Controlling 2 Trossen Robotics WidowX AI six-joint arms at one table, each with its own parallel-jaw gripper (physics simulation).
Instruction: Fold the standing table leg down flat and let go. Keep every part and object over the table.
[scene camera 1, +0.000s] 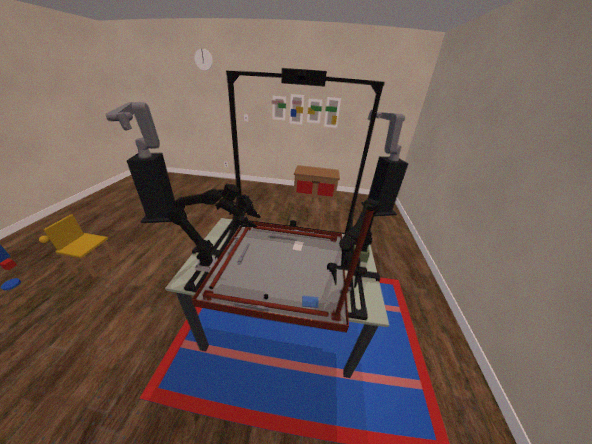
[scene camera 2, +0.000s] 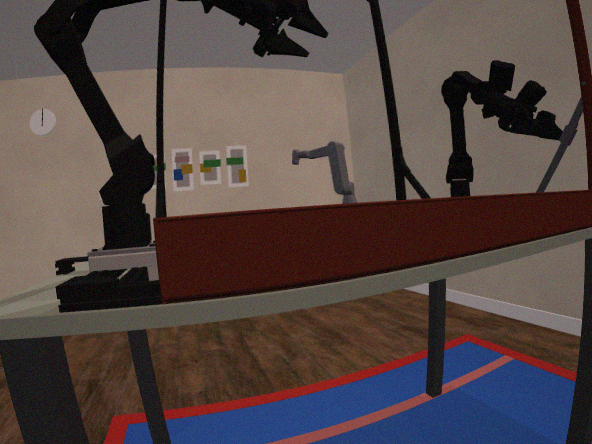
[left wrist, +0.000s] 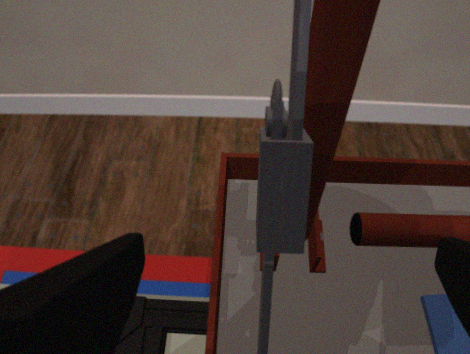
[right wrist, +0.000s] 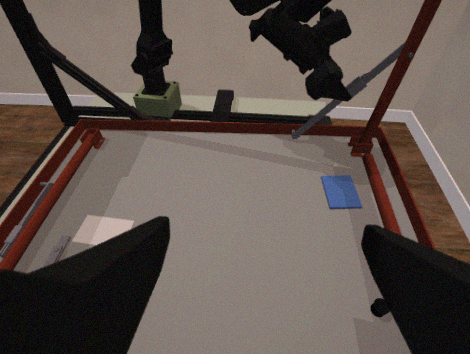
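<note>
The left gripper can be seen in scene camera 2 (scene camera 2: 558, 137), in the left wrist view (left wrist: 291, 250) and in the right wrist view (right wrist: 344, 87). You'd see the right gripper in scene camera 2 (scene camera 2: 317, 46) and in the right wrist view (right wrist: 266, 231). There's also a blue square (right wrist: 340, 191), a block-shaped sleeve (left wrist: 284, 169) and a tabletop (left wrist: 368, 292).
</note>
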